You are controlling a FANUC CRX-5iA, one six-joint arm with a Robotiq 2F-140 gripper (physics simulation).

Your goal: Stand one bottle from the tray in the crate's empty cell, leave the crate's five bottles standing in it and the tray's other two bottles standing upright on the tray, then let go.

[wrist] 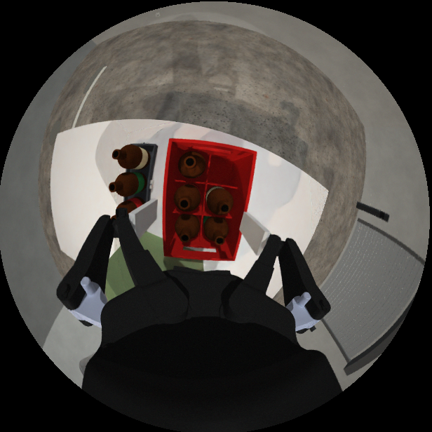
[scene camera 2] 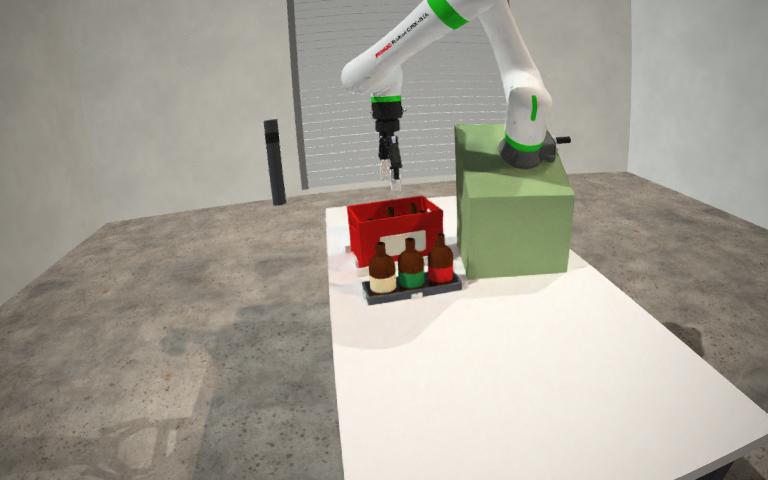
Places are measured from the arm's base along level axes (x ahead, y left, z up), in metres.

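Where they show: gripper, fingertip midpoint: (scene camera 2: 390, 184); arm's base, link origin: (scene camera 2: 520, 153).
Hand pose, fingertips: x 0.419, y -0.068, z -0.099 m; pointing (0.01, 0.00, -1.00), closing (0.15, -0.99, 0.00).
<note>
Each offset is from my fingertips to the top centre of the thing. "pt": to the spot under its first point. Level surfaces: height alone.
The red crate {dx -0.005, dy -0.015, dz -0.083 m} (scene camera 2: 362, 243) (wrist: 169, 200) stands on the table with five brown bottles in it. In the wrist view its empty cell (wrist: 230, 167) is at the upper right, beside one bottle (wrist: 191, 165) and above a bottle with a pale label (wrist: 220, 201). The dark tray {pt dx +0.039, dy +0.285, dz -0.243 m} (scene camera 2: 391, 297) (wrist: 152, 167) beside the crate holds three upright brown bottles: cream-labelled {dx +0.057, dy +0.240, dz -0.098 m} (scene camera 2: 382, 272) (wrist: 131, 156), green-labelled {dx -0.025, dy +0.229, dz -0.098 m} (scene camera 2: 411, 268) (wrist: 126, 184) and red-labelled {dx -0.114, dy +0.214, dz -0.098 m} (scene camera 2: 440, 263) (wrist: 131, 206), the last partly hidden by a finger in the wrist view. My gripper (scene camera 2: 390, 177) (wrist: 199, 214) is open and empty, above the crate.
The green block (scene camera 2: 518, 234) (wrist: 150, 260) bearing the arm's base stands on the table {dz -0.258 m} (scene camera 2: 481, 367) (wrist: 75, 175), right of the crate and tray in the scene view. A dark post (scene camera 2: 274, 164) (wrist: 372, 211) stands beyond the table.
</note>
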